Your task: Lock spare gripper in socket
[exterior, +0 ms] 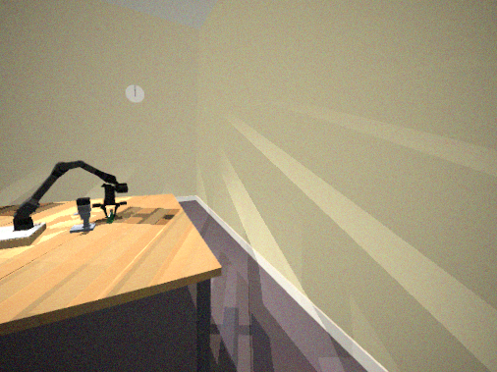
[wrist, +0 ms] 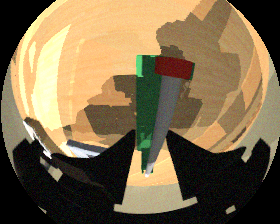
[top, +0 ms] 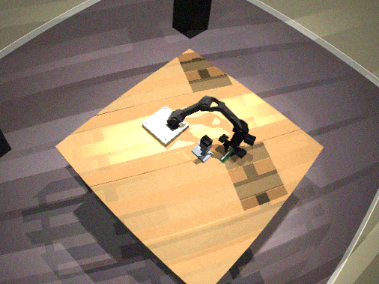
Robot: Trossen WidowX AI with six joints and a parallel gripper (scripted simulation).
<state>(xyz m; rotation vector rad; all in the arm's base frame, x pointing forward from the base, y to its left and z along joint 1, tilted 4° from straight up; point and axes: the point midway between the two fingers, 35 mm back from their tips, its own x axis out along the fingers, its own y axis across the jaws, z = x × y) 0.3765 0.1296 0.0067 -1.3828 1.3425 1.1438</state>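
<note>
The green strip is 1 cm to the left of my gripper tip and 1 cm above it. Round my gripper tip: spare gripper 11 cm to the right, 11 cm behind, 11 cm above; then grey mount 12 cm behind, 11 cm to the right, 4 cm above.
</note>
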